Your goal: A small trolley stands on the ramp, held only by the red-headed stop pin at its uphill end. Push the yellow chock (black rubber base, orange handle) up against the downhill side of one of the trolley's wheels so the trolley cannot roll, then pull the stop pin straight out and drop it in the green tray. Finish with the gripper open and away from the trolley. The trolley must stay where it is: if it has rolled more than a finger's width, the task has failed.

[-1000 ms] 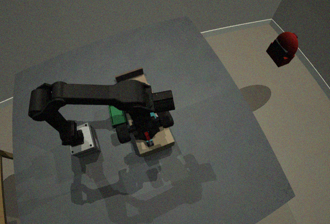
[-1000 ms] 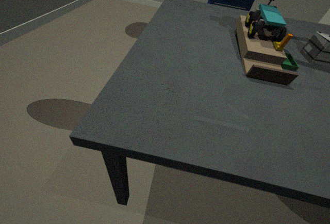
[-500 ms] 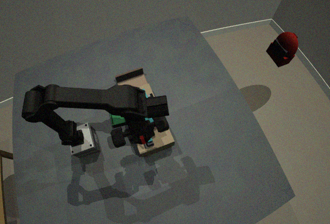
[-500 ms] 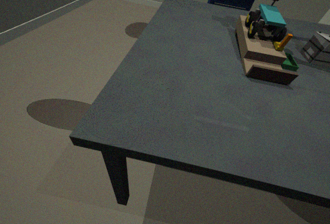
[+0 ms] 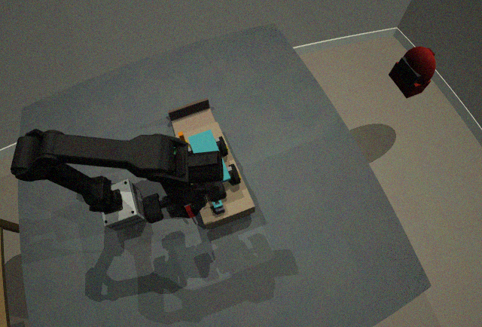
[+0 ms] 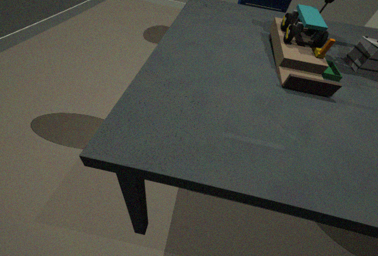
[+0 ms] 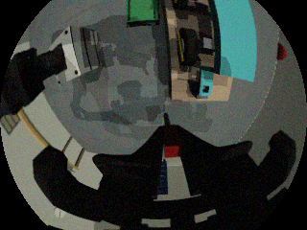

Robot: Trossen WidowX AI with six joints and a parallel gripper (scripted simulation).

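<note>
Right now the green tray is 4 cm behind my gripper tip, 23 cm to the left of it and 18 cm below it. Round my gripper tip: teal-topped trolley: 8 cm ahead, 15 cm to the left, 6 cm below; tan ramp: 8 cm ahead, 15 cm to the left, 13 cm below; red-headed stop pin: right at my gripper tip.
</note>
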